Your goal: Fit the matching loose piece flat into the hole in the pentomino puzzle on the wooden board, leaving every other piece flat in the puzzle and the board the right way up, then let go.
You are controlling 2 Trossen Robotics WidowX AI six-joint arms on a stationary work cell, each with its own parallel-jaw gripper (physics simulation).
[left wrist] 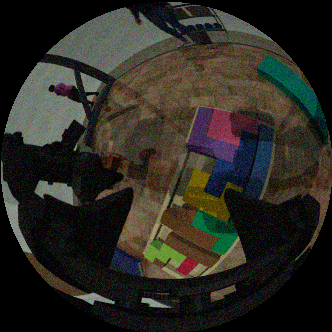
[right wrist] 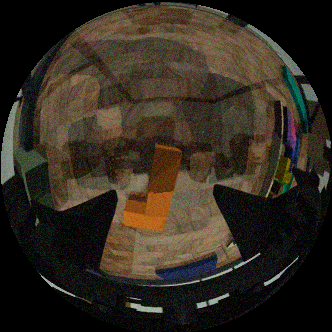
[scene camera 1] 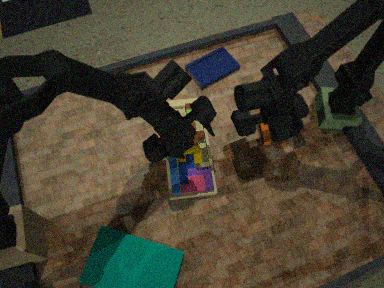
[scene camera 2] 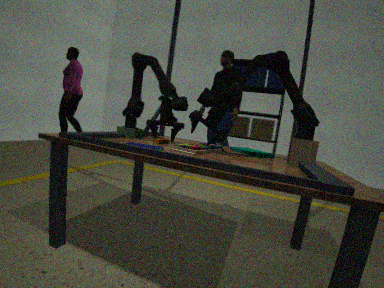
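Pixels of known places: left gripper, fingertip midpoint: (left wrist: 180, 193) (right wrist: 294, 178) (scene camera 1: 198, 146) (scene camera 2: 199, 139); right gripper, fingertip midpoint: (left wrist: 110, 172) (right wrist: 165, 192) (scene camera 1: 262, 130) (scene camera 2: 163, 141); left arm's base, origin of the base link: (scene camera 2: 304, 139); right arm's base, origin of the base link: (scene camera 1: 341, 103) (scene camera 2: 130, 127).
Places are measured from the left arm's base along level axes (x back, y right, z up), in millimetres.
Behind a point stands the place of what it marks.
Observation:
The puzzle board (scene camera 1: 194, 197) (right wrist: 282, 135) lies on the table with coloured pieces in it; they look flat, but its far part is partly hidden. The hole (scene camera 1: 205, 156) @(x -468, y -85, z -110 mm) (left wrist: 198, 164) @(x -454, y -66, z -110 mm) shows as bare grey-beige floor between the purple, dark blue and yellow pieces. A loose orange L-shaped piece (scene camera 1: 265, 135) @(x -632, y -91, z -96 mm) (scene camera 2: 161, 141) @(x -631, y -135, z -104 mm) (left wrist: 114, 161) @(x -625, y -86, z -104 mm) (right wrist: 165, 172) @(x -634, y -90, z -96 mm) lies on the table right of the board in scene camera 1. My right gripper (scene camera 2: 164, 137) @(x -634, y -111, z -105 mm) (right wrist: 165, 192) @(x -634, y -111, z -105 mm) is open and low over it, with the piece between its fingertips in the right wrist view. My left gripper (scene camera 1: 197, 145) @(x -452, y -98, z -66 mm) (left wrist: 180, 193) @(x -452, y -98, z -66 mm) is open above the board.
A blue slab (scene camera 1: 212, 67) @(x -575, y -343, z -104 mm) (right wrist: 190, 269) @(x -579, y -322, z -104 mm) lies behind the board in scene camera 1. A teal block (scene camera 1: 142, 262) @(x -255, y 119, z -98 mm) (left wrist: 295, 90) lies at the lower left. A green block (right wrist: 32, 170) @(x -793, y -82, z -82 mm) stands by the right arm's base. A dark raised border (scene camera 1: 292, 25) @(x -872, y -428, z -96 mm) edges the table.

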